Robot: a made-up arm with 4 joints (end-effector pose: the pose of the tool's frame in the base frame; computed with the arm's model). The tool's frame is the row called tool.
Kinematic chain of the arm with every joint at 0, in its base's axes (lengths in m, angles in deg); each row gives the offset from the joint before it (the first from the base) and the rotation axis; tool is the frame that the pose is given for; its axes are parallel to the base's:
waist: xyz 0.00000 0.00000 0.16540 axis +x
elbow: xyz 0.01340 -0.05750 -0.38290 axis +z
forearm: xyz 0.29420 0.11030 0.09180 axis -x
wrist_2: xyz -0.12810 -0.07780 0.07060 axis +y
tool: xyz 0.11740 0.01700 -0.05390
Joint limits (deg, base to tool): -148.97..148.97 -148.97..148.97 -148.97..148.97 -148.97..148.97
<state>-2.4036 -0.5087 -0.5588 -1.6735</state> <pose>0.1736 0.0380 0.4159 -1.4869 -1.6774 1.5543</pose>
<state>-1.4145 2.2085 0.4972 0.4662</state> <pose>-0.1676 -0.2672 0.0064 -1.5488 1.2696 1.9824</pose>
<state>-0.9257 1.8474 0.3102 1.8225</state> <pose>-0.0514 -0.2331 -0.0251 -2.3949 1.5764 0.5580</pose>
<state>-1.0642 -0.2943 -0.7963 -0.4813</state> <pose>0.2995 -0.3089 0.1438 -0.3062 -0.7138 -0.1100</pose>
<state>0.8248 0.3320 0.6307 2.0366</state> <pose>0.0570 0.2043 -0.0016 -0.1267 1.7969 0.3375</pose>
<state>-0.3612 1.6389 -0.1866 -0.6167</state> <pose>-0.0395 0.1436 -0.1128 0.3482 -0.0401 1.5288</pose>
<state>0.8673 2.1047 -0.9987 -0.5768</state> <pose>-0.1380 0.3498 0.1236 1.6683 -0.0777 1.9060</pose>
